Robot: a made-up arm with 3 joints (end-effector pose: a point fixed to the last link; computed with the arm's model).
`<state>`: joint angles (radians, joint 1 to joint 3).
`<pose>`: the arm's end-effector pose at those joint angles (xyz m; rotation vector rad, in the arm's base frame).
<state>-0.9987 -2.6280 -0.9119</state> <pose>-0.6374 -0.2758 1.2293 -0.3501 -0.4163 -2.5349</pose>
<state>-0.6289 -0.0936 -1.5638</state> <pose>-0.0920 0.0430 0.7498 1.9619 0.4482 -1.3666</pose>
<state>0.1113 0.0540 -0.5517</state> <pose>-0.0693 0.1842 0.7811 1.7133 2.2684 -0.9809</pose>
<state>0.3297 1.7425 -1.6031</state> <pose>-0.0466 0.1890 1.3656 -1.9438 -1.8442 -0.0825</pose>
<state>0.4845 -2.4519 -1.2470</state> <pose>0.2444 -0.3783 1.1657 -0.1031 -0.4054 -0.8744</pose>
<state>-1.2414 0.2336 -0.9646</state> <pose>-0.0598 0.0798 0.8310 -2.8496 -0.3943 1.0149</pose>
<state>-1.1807 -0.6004 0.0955</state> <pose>-0.3051 0.0127 0.6763 -2.1172 -0.7500 1.0307</pose>
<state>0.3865 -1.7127 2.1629</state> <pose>0.1240 -0.3082 0.8692 -0.9185 -1.1831 1.1755</pose>
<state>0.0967 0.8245 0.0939</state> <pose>-0.0966 0.3047 1.0849 -0.7962 -2.2250 -0.1161</pose>
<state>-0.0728 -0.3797 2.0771</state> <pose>-0.0799 0.0289 0.7690 -0.0327 -1.2603 0.0664</pose>
